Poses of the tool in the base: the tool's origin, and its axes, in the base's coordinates. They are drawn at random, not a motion.
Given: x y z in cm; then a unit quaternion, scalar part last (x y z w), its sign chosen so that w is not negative.
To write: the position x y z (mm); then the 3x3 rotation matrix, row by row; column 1 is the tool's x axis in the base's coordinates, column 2 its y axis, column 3 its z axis. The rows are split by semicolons. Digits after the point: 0 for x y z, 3 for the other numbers.
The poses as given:
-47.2 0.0 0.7 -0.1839 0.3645 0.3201 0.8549
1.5 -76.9 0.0 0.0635 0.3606 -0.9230 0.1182
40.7 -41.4 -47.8 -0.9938 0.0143 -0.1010 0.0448
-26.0 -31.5 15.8 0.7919 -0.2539 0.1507 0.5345
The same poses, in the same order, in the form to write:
-472 0 7; 0.529 -0.681 0.505; 0.413 0.727 0.548; -0.741 -0.081 0.667
15 -769 0; -0.964 0.264 -0.032; -0.172 -0.712 -0.681; -0.202 -0.651 0.732
407 -414 -478; 0.979 -0.019 0.202; -0.037 -0.996 0.086; 0.199 -0.092 -0.976
-260 -315 158; 0.826 -0.563 -0.033; -0.241 -0.300 -0.923; 0.510 0.770 -0.383

